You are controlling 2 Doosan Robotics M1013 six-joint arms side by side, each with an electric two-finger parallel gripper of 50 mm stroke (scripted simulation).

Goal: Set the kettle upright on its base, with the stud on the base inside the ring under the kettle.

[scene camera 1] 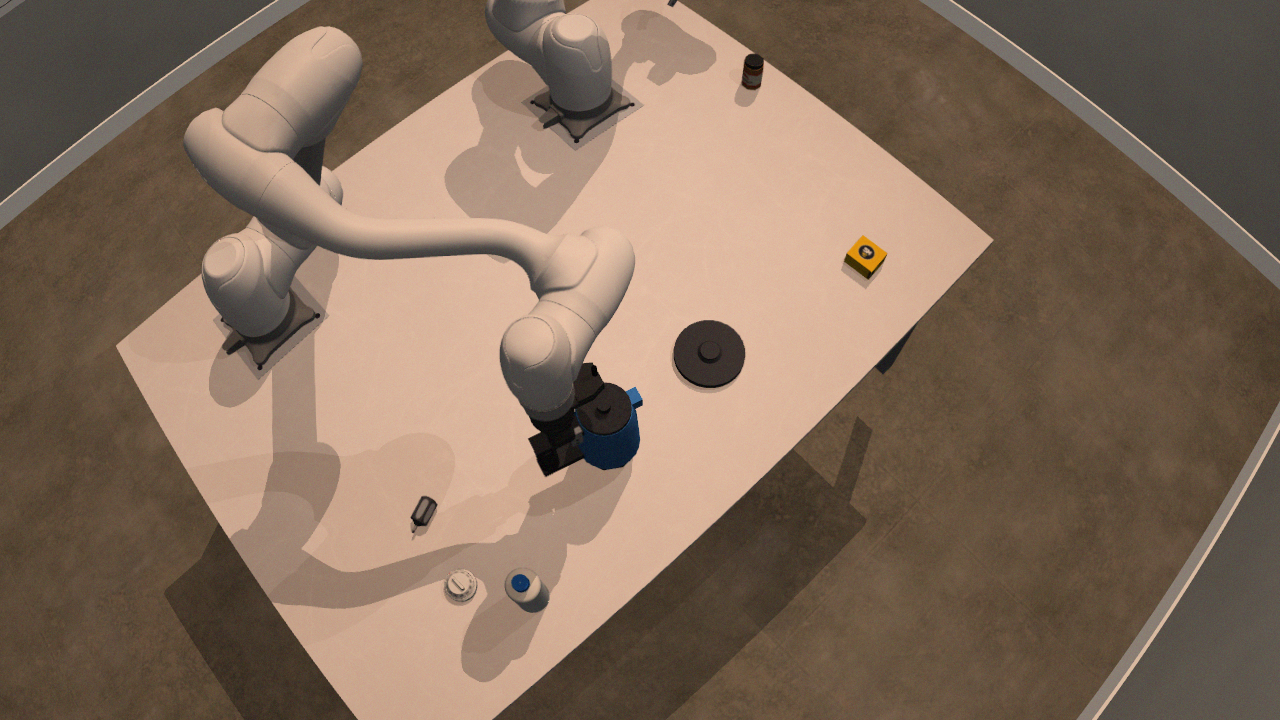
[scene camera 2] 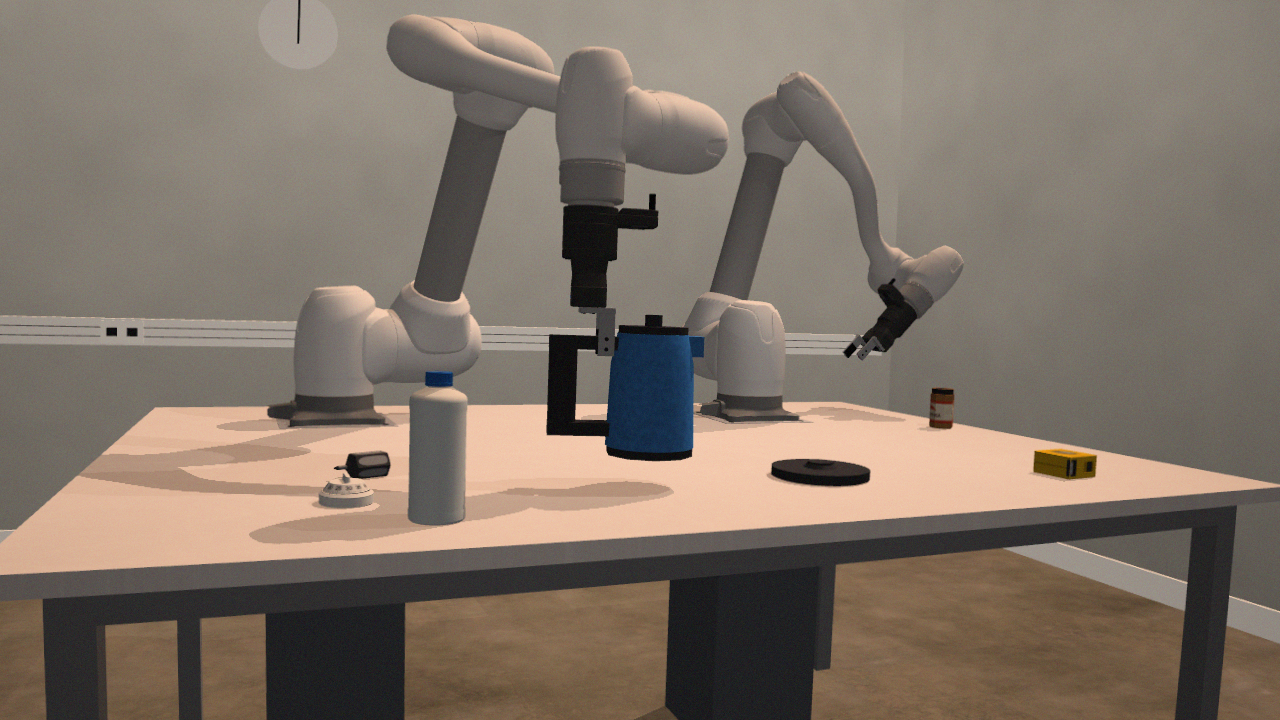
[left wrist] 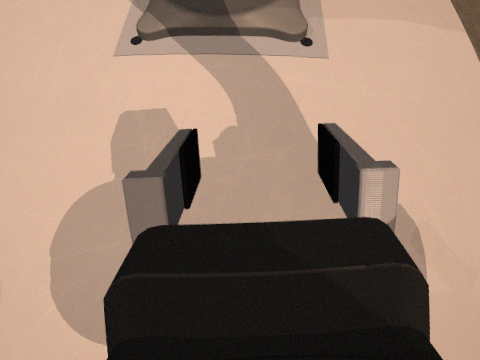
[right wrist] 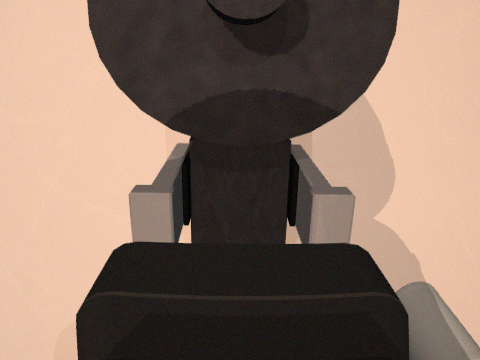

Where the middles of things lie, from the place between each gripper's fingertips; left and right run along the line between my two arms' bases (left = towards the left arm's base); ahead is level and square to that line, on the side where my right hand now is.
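My right gripper (scene camera 2: 604,355): 60 mm above the blue kettle (scene camera 2: 650,417), 10 mm short of it, 30 mm to the right of it. Counted from my right hand: round black base (scene camera 1: 710,354) 190 mm below, 10 mm behind, 350 mm to the left; white timer (scene camera 2: 345,492) 190 mm below, 50 mm ahead, 340 mm to the right; small dark tool (scene camera 2: 372,464) 180 mm below, 110 mm behind, 320 mm to the right.
My left gripper (scene camera 2: 852,356): 150 mm above the round black base, 780 mm short of it, 550 mm to the left of it. Counted from my left hand: blue kettle 20 mm below, 790 mm ahead, 870 mm to the right; small dark tool 140 mm below, 680 mm ahead, 1220 mm to the right.
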